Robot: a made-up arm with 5 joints. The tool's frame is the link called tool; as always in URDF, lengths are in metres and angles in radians. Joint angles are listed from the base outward.
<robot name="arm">
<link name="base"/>
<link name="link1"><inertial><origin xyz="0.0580 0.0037 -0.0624"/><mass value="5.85"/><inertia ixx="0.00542" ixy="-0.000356" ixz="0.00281" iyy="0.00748" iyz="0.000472" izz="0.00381"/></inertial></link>
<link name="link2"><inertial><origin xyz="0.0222 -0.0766 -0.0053"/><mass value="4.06"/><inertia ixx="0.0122" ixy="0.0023" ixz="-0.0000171" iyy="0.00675" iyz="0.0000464" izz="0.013"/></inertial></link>
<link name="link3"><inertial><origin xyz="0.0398 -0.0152 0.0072"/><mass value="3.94"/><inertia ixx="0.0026" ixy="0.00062" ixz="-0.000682" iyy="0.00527" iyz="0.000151" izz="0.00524"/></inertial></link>
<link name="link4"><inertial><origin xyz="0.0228 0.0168 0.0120"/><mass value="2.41"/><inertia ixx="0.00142" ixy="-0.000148" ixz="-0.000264" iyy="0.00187" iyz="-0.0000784" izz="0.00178"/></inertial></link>
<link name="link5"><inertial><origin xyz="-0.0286 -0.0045 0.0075"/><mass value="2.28"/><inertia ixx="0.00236" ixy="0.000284" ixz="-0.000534" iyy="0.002" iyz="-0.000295" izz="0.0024"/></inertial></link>
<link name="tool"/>
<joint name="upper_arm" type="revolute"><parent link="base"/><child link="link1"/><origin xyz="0.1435 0.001 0.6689" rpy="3.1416 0 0"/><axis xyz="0 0 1"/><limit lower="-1.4" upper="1.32"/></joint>
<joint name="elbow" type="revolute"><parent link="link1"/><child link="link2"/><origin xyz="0.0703 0.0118 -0.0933" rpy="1.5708 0 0"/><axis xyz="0 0 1"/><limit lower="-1.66" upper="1.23"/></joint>
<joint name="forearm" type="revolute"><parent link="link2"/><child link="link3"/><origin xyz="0.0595 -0.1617 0.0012"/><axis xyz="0 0 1"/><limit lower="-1.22" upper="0.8"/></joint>
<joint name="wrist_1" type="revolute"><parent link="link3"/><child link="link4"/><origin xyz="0.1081 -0.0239 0.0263"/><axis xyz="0 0 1"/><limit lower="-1.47" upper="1.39"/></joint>
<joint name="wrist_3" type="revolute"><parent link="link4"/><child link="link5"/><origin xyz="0.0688 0.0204 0.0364" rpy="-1.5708 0 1.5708"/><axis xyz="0 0 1"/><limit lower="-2.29" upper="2.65"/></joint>
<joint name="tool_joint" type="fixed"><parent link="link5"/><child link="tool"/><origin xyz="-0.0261 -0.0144 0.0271"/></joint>
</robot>
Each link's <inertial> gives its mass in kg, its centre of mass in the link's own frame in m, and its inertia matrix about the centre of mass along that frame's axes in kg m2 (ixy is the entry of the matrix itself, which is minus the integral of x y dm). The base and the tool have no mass. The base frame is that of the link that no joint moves.
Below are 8 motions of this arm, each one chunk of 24 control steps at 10 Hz.
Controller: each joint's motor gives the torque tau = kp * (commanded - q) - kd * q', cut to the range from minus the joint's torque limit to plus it. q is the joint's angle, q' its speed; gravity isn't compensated. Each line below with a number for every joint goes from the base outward.
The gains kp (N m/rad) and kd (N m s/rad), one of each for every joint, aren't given. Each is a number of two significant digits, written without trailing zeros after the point. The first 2 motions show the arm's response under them.
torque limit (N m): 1.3 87 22 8.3 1.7
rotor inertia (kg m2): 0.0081 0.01 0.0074 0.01 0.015
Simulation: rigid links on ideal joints. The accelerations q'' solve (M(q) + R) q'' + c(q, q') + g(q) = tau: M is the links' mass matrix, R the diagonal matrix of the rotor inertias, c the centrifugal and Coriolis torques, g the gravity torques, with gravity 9.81 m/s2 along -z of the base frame. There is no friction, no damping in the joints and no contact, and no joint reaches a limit. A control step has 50 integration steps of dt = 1/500 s. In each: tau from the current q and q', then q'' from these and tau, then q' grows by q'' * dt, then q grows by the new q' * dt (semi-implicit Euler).
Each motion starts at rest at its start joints. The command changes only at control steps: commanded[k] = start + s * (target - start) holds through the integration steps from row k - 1 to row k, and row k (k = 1, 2, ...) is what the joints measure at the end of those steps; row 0 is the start. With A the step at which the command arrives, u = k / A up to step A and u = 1 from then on. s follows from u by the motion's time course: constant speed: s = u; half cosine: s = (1 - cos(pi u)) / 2; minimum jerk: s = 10 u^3 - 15 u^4 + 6 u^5; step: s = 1 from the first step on.
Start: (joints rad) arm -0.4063 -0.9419 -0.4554 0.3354 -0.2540
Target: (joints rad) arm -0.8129 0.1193 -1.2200 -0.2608 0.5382
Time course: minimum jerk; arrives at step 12
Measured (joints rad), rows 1 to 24:
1: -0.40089 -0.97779 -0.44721 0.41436 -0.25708
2: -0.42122 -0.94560 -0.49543 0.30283 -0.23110
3: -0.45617 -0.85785 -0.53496 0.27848 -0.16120
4: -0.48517 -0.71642 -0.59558 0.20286 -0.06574
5: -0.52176 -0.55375 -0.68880 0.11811 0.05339
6: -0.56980 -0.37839 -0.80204 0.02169 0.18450
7: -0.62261 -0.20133 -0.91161 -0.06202 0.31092
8: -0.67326 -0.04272 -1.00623 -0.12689 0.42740
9: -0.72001 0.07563 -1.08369 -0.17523 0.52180
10: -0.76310 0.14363 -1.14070 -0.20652 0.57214
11: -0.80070 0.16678 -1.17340 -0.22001 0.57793
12: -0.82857 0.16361 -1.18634 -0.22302 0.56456
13: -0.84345 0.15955 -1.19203 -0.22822 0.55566
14: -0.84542 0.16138 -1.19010 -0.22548 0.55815
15: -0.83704 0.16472 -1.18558 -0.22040 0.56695
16: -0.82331 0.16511 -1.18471 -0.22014 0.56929
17: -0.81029 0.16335 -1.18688 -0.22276 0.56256
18: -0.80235 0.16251 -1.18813 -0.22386 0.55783
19: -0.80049 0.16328 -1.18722 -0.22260 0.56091
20: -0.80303 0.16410 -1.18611 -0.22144 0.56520
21: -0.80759 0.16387 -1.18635 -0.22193 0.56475
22: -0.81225 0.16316 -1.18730 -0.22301 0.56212
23: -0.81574 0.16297 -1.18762 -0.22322 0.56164
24: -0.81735 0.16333 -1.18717 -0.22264 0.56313
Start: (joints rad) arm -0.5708 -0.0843 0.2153 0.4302 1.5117
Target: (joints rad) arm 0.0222 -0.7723 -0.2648 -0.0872 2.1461
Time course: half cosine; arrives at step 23
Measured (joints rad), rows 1 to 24:
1: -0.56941 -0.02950 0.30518 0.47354 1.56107
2: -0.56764 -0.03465 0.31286 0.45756 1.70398
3: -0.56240 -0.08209 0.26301 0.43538 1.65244
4: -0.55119 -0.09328 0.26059 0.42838 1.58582
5: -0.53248 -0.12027 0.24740 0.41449 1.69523
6: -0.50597 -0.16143 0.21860 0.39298 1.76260
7: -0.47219 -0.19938 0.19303 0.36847 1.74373
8: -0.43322 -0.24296 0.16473 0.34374 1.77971
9: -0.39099 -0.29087 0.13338 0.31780 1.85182
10: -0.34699 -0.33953 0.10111 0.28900 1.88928
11: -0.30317 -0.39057 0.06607 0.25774 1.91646
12: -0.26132 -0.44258 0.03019 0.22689 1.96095
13: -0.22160 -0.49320 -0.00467 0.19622 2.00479
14: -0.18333 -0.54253 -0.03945 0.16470 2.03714
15: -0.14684 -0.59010 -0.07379 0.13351 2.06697
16: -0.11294 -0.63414 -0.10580 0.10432 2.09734
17: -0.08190 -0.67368 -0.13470 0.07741 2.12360
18: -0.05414 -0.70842 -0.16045 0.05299 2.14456
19: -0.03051 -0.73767 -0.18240 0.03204 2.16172
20: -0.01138 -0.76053 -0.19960 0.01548 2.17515
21: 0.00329 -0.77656 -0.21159 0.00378 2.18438
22: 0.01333 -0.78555 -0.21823 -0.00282 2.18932
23: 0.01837 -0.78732 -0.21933 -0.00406 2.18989
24: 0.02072 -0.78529 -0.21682 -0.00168 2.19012
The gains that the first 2 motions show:
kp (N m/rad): 16 260 88 25 5.5
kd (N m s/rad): 1.6 4.9 2.1 0.28 0.12
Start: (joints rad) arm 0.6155 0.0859 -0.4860 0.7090 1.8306
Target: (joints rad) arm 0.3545 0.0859 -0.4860 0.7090 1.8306
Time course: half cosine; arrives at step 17
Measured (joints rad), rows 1 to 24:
1: 0.61253 0.14509 -0.40833 0.77385 1.88336
2: 0.60971 0.17624 -0.37459 0.74762 2.00002
3: 0.61058 0.13471 -0.41403 0.75700 1.94483
4: 0.60422 0.13283 -0.42102 0.74786 1.86061
5: 0.59035 0.15206 -0.39975 0.75637 1.91195
6: 0.57202 0.14842 -0.40158 0.75522 1.96644
7: 0.54958 0.14057 -0.41074 0.75314 1.91916
8: 0.52217 0.14401 -0.40812 0.75271 1.89370
9: 0.49218 0.14661 -0.40453 0.75497 1.92826
10: 0.46229 0.14470 -0.40621 0.75461 1.93643
11: 0.43386 0.14392 -0.40753 0.75365 1.91360
12: 0.40775 0.14470 -0.40672 0.75408 1.91331
13: 0.38519 0.14487 -0.40622 0.75476 1.92639
14: 0.36705 0.14455 -0.40657 0.75448 1.92393
15: 0.35349 0.14442 -0.40683 0.75423 1.91704
16: 0.34446 0.14450 -0.40669 0.75448 1.91972
17: 0.34008 0.14459 -0.40653 0.75460 1.92306
18: 0.34008 0.14455 -0.40661 0.75441 1.92110
19: 0.34337 0.14450 -0.40671 0.75429 1.91981
20: 0.34842 0.14456 -0.40665 0.75430 1.92137
21: 0.35369 0.14463 -0.40658 0.75424 1.92211
22: 0.35793 0.14460 -0.40663 0.75416 1.92140
23: 0.36039 0.14458 -0.40666 0.75415 1.92123
24: 0.36092 0.14460 -0.40663 0.75419 1.92166

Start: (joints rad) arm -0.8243 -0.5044 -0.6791 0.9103 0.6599
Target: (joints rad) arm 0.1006 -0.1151 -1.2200 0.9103 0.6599
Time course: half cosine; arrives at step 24
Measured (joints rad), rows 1 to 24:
1: -0.82509 -0.50629 -0.64615 1.02765 0.72609
2: -0.81778 -0.48825 -0.64732 0.97121 0.82118
3: -0.80040 -0.48656 -0.66179 0.99715 0.75999
4: -0.77870 -0.47710 -0.68458 0.97532 0.71762
5: -0.75093 -0.45967 -0.70067 0.98706 0.74223
6: -0.71481 -0.43846 -0.72111 0.98360 0.77169
7: -0.67120 -0.41904 -0.74894 0.98415 0.75659
8: -0.62274 -0.39746 -0.78056 0.98106 0.73990
9: -0.57076 -0.37235 -0.81195 0.98244 0.74668
10: -0.51537 -0.34553 -0.84472 0.98283 0.75650
11: -0.45687 -0.31900 -0.88004 0.98271 0.75278
12: -0.39640 -0.29237 -0.91649 0.98230 0.74681
13: -0.33537 -0.26523 -0.95229 0.98285 0.74811
14: -0.27478 -0.23839 -0.98721 0.98355 0.75117
15: -0.21541 -0.21289 -1.02136 0.98395 0.75030
16: -0.15826 -0.18903 -1.05404 0.98427 0.74816
17: -0.10445 -0.16683 -1.08423 0.98484 0.74805
18: -0.05497 -0.14673 -1.11145 0.98553 0.74885
19: -0.01061 -0.12930 -1.13549 0.98610 0.74865
20: 0.02781 -0.11481 -1.15596 0.98659 0.74787
21: 0.05954 -0.10338 -1.17233 0.98714 0.74762
22: 0.08397 -0.09518 -1.18430 0.98774 0.74782
23: 0.10064 -0.09043 -1.19174 0.98829 0.74787
24: 0.10922 -0.08922 -1.19456 0.98881 0.74773

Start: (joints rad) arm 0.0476 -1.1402 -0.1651 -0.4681 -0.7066
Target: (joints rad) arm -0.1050 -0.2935 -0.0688 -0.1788 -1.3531
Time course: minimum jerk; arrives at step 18
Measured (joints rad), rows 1 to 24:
1: 0.05735 -1.19088 -0.15754 -0.44815 -0.71368
2: 0.04544 -1.19909 -0.19399 -0.50989 -0.68092
3: 0.02823 -1.16645 -0.17747 -0.47645 -0.67519
4: 0.02960 -1.10831 -0.14390 -0.43449 -0.75743
5: 0.03157 -1.04965 -0.12594 -0.41043 -0.82625
6: 0.01999 -0.98409 -0.11866 -0.39179 -0.85137
7: 0.00333 -0.89937 -0.10149 -0.35771 -0.90349
8: -0.00934 -0.79898 -0.07241 -0.30928 -1.00528
9: -0.01872 -0.69660 -0.04439 -0.26301 -1.10989
10: -0.02951 -0.60065 -0.02511 -0.22620 -1.18814
11: -0.04327 -0.51149 -0.01034 -0.19374 -1.25346
12: -0.05810 -0.43020 0.00449 -0.16215 -1.32286
13: -0.07185 -0.36230 0.01686 -0.13538 -1.38775
14: -0.08383 -0.31220 0.02333 -0.11720 -1.42987
15: -0.09403 -0.27956 0.02519 -0.10611 -1.44940
16: -0.10207 -0.26179 0.02532 -0.09937 -1.45993
17: -0.10734 -0.25589 0.02438 -0.09651 -1.46583
18: -0.10962 -0.25691 0.02230 -0.09726 -1.46330
19: -0.10955 -0.25803 0.02062 -0.09889 -1.45682
20: -0.10815 -0.25745 0.02133 -0.09791 -1.45703
21: -0.10623 -0.25681 0.02227 -0.09706 -1.46262
22: -0.10446 -0.25703 0.02204 -0.09741 -1.46311
23: -0.10343 -0.25738 0.02150 -0.09796 -1.45928
24: -0.10333 -0.25734 0.02153 -0.09786 -1.45875

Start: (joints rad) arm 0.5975 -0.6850 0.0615 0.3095 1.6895
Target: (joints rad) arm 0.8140 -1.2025 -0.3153 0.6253 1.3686
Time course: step
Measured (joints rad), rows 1 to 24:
1: 1.01789 -1.27695 -0.28442 0.88679 1.56820
2: 1.12049 -1.41256 -0.68409 0.37383 1.13038
3: 0.84571 -1.26698 -0.35263 0.71235 0.68715
4: 0.54825 -1.15802 -0.21166 0.70702 1.17833
5: 0.61635 -1.28962 -0.33806 0.71681 1.94476
6: 0.71310 -1.28708 -0.34827 0.70507 1.92117
7: 0.80767 -1.22778 -0.28282 0.71339 1.30549
8: 0.84801 -1.24852 -0.30700 0.68334 1.26870
9: 0.82054 -1.27246 -0.32893 0.70661 1.54230
10: 0.80483 -1.25289 -0.30966 0.70626 1.50171
11: 0.81643 -1.24873 -0.30545 0.69944 1.39045
12: 0.81735 -1.25973 -0.31702 0.69837 1.43106
13: 0.81029 -1.25812 -0.31536 0.70260 1.46803
14: 0.81250 -1.25314 -0.30974 0.70255 1.44599
15: 0.81633 -1.25532 -0.31206 0.70081 1.43668
16: 0.81451 -1.25712 -0.31422 0.70085 1.44562
17: 0.81283 -1.25568 -0.31270 0.70156 1.44670
18: 0.81390 -1.25522 -0.31202 0.70158 1.44422
19: 0.81451 -1.25594 -0.31281 0.70129 1.44470
20: 0.81399 -1.25597 -0.31294 0.70127 1.44479
21: 0.81380 -1.25568 -0.31261 0.70137 1.44445
22: 0.81402 -1.25573 -0.31262 0.70141 1.44491
23: 0.81407 -1.25582 -0.31273 0.70136 1.44498
24: 0.81399 -1.25578 -0.31271 0.70134 1.44457

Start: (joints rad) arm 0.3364 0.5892 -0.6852 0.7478 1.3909
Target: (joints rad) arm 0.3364 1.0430 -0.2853 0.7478 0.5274
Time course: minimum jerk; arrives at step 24
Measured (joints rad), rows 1 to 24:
1: 0.33617 0.67635 -0.60963 0.76861 1.41755
2: 0.33723 0.72106 -0.55520 0.78418 1.53189
3: 0.33643 0.67299 -0.60458 0.76368 1.51035
4: 0.33555 0.67502 -0.60847 0.76432 1.35661
5: 0.33599 0.71840 -0.56692 0.76958 1.36349
6: 0.33667 0.73605 -0.54906 0.77049 1.42153
7: 0.33602 0.74719 -0.54321 0.76179 1.33045
8: 0.33546 0.77868 -0.51775 0.75938 1.21405
9: 0.33614 0.81532 -0.48537 0.75937 1.18767
10: 0.33656 0.84665 -0.45913 0.75589 1.14864
11: 0.33616 0.88002 -0.43257 0.75096 1.04694
12: 0.33613 0.91712 -0.40202 0.74828 0.95765
13: 0.33666 0.95298 -0.37214 0.74594 0.90155
14: 0.33686 0.98616 -0.34515 0.74261 0.83508
15: 0.33673 1.01746 -0.31995 0.73952 0.75726
16: 0.33683 1.04606 -0.29672 0.73728 0.69614
17: 0.33701 1.07067 -0.27675 0.73523 0.65045
18: 0.33697 1.09091 -0.26050 0.73328 0.60704
19: 0.33681 1.10679 -0.24780 0.73177 0.57021
20: 0.33672 1.11824 -0.23861 0.73076 0.54691
21: 0.33660 1.12546 -0.23284 0.73005 0.53327
22: 0.33643 1.12907 -0.23001 0.72960 0.52484
23: 0.33628 1.13006 -0.22928 0.72940 0.52192
24: 0.33620 1.12980 -0.22954 0.72934 0.52299

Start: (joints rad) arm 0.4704 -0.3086 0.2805 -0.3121 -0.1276
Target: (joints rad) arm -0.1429 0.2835 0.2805 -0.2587 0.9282
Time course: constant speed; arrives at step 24
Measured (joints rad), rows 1 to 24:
1: 0.46203 -0.24422 0.36692 -0.22953 -0.09013
2: 0.45167 -0.18020 0.42261 -0.18897 0.00049
3: 0.43353 -0.18879 0.37674 -0.24338 0.06167
4: 0.40252 -0.17210 0.36023 -0.24897 0.06741
5: 0.36858 -0.12516 0.38792 -0.21524 0.11545
6: 0.33694 -0.09913 0.38984 -0.21659 0.20611
7: 0.30452 -0.08296 0.37502 -0.23057 0.25128
8: 0.27352 -0.05396 0.37777 -0.22269 0.27047
9: 0.24722 -0.02337 0.38373 -0.21542 0.32909
10: 0.22348 0.00031 0.38027 -0.21820 0.39637
11: 0.19997 0.02523 0.37775 -0.21827 0.43401
12: 0.17702 0.05288 0.37912 -0.21473 0.47201
13: 0.15434 0.07907 0.37878 -0.21360 0.52821
14: 0.13060 0.10448 0.37723 -0.21335 0.57995
15: 0.10560 0.13069 0.37664 -0.21205 0.62176
16: 0.07984 0.15679 0.37601 -0.21099 0.66768
17: 0.05351 0.18255 0.37494 -0.21033 0.71764
18: 0.02674 0.20844 0.37400 -0.20952 0.76427
19: -0.00011 0.23429 0.37302 -0.20885 0.80896
20: -0.02672 0.25998 0.37183 -0.20838 0.85489
21: -0.05299 0.28570 0.37068 -0.20786 0.90100
22: -0.07890 0.31139 0.36950 -0.20743 0.94608
23: -0.10446 0.33696 0.36817 -0.20717 0.99063
24: -0.12977 0.36250 0.36680 -0.20695 1.03511

